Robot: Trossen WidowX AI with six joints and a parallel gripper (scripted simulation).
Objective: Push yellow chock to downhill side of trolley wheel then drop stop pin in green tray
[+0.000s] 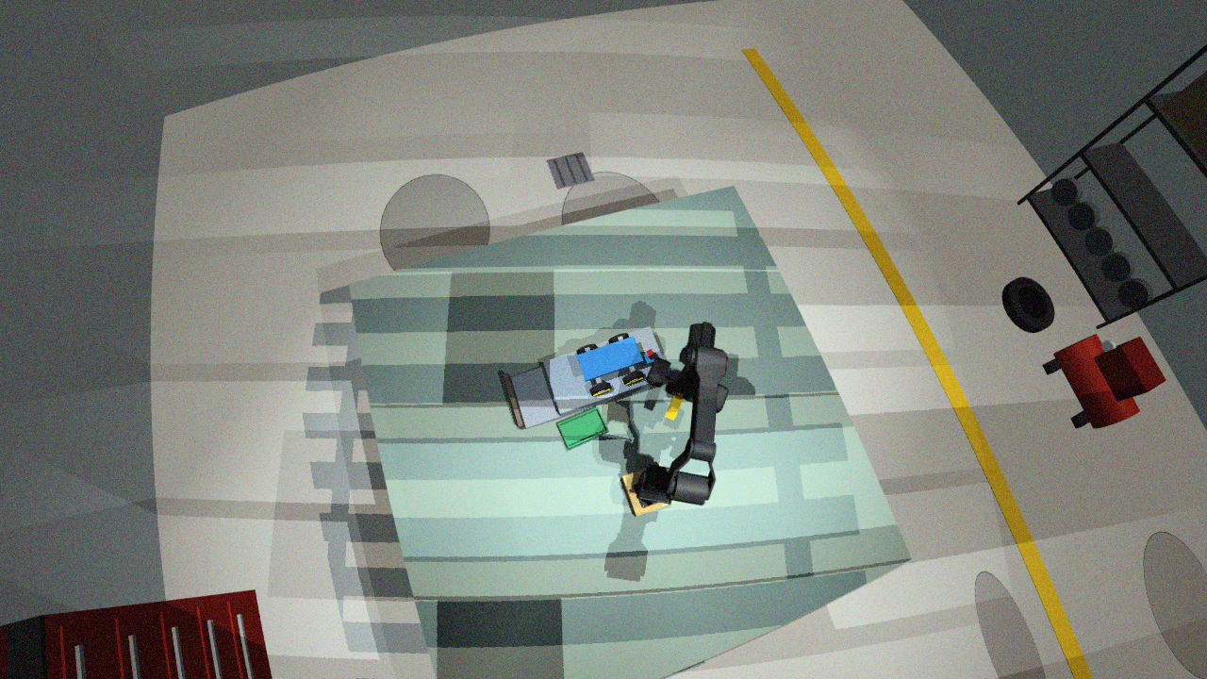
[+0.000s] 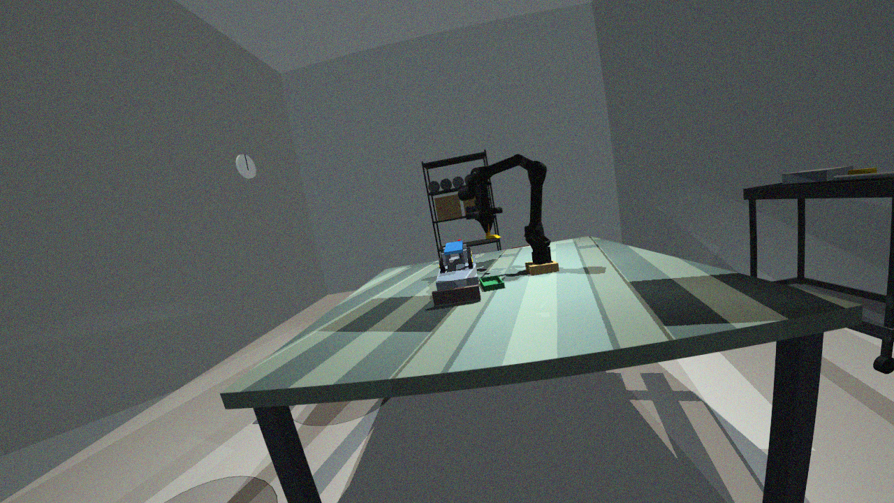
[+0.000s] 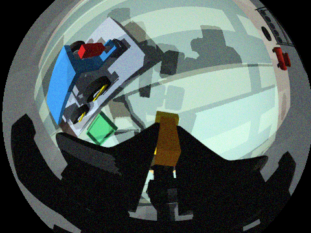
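The yellow chock lies 2 cm behind my gripper tip, 2 cm to the left of it and 1 cm below it. Also, from my gripper tip: blue trolley: 16 cm ahead, 11 cm to the left, 6 cm below; red-headed stop pin: 13 cm ahead, 1 cm to the left, 5 cm below; grey ramp: 16 cm ahead, 12 cm to the left, 13 cm below.
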